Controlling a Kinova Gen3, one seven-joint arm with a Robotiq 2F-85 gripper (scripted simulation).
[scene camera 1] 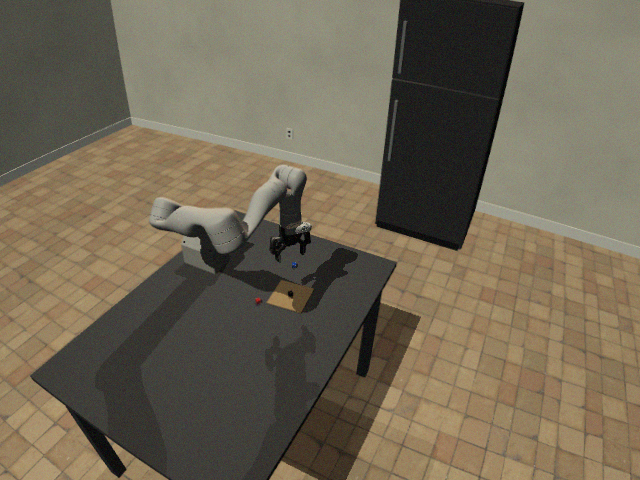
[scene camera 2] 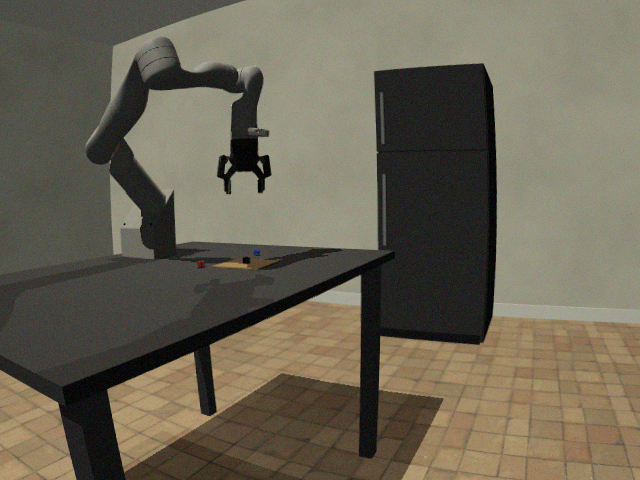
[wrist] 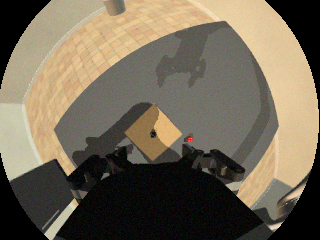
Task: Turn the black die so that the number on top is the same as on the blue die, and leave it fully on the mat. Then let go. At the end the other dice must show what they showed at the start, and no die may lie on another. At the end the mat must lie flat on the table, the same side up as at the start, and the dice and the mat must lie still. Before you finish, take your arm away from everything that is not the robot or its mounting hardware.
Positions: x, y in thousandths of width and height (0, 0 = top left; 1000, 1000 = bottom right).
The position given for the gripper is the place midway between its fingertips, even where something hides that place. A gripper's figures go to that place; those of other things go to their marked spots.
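Scene:
Tan mat (wrist: 480, 502), 0.34 m from the lens. Gripper (wrist: 483, 631), 0.16 m from the lens.

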